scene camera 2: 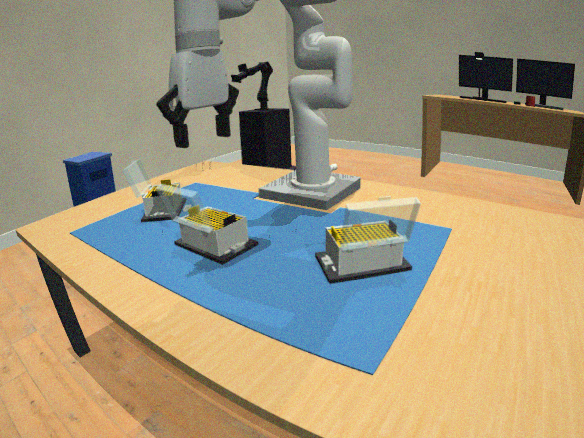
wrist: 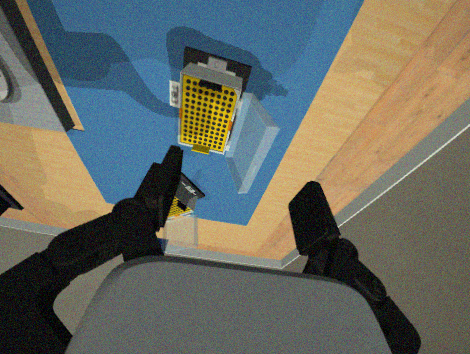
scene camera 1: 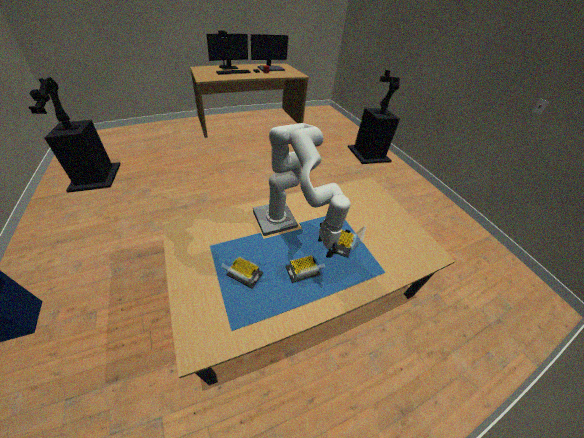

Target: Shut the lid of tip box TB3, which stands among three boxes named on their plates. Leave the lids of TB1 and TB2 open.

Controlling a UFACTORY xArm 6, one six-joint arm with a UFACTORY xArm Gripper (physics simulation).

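Places are measured from the arm's base along level axes (x right, y ahead, z up), in centimetres.
Pixels of known places: gripper, fingertip midpoint: (scene camera 2: 203, 141) (wrist: 243, 179) (scene camera 1: 325, 248); arm's base at its link origin: (scene camera 2: 313, 182) (scene camera 1: 276, 215).
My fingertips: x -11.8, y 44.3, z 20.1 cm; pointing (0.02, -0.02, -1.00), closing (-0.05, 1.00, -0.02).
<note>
For each thing: its top centre in the pictures, then the offset to it from my fingertips. "spot": a spot on its surface instead. Level surfaces: height alone.
- middle box's lid at a spot on its surface: (wrist: 252, 142) spot: dx +4.8, dy +2.9, dz -12.4 cm
- small plate at a spot on its surface: (wrist: 174, 94) spot: dx +7.0, dy -11.1, dz -22.8 cm
- blue mat at its surface level: dz -23.0 cm
- wooden table at its surface level: dz -23.3 cm
Three tip boxes with yellow racks stand on the blue mat, with clear lids raised: one at the mat's left in scene camera 1 (scene camera 1: 244, 268) (scene camera 2: 370, 255), a middle one (scene camera 1: 304, 268) (scene camera 2: 212, 236) (wrist: 207, 112) and one at the right in scene camera 1 (scene camera 1: 346, 242) (scene camera 2: 162, 205) (wrist: 179, 209). The middle box's lid (wrist: 252, 142) leans outward in the wrist view. A small plate (wrist: 174, 94) lies beside that box; its name is too small to read, so I cannot tell which box is TB3. My gripper (scene camera 1: 326, 246) (scene camera 2: 202, 139) (wrist: 243, 179) is open and empty, above box height, near the middle and right boxes.
The blue mat (scene camera 1: 270, 302) (scene camera 2: 300, 345) lies on the wooden table (scene camera 1: 200, 350) (scene camera 2: 500, 350). The arm's base plate (scene camera 1: 262, 220) (scene camera 2: 300, 197) stands at the mat's back edge. A blue bin (scene camera 2: 92, 177) stands beyond the table.
</note>
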